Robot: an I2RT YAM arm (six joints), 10 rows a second.
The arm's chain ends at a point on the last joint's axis. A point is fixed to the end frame.
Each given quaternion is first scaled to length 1.
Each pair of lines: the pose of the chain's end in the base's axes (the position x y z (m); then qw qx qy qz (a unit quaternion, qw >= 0)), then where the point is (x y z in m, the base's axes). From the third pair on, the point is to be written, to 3 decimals.
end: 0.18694 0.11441 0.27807 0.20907 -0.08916 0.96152 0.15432
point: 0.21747 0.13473 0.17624
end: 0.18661 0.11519 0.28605 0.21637 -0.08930 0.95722 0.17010
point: 0.21834 0.13901 0.18535
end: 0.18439 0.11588 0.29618 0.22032 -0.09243 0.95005 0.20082
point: 0.216 0.146 0.197
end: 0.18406 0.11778 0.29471 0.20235 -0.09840 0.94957 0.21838
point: 0.212 0.152 0.196
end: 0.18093 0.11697 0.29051 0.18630 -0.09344 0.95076 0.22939
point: 0.205 0.153 0.191
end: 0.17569 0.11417 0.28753 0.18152 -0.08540 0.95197 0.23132
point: 0.199 0.150 0.188
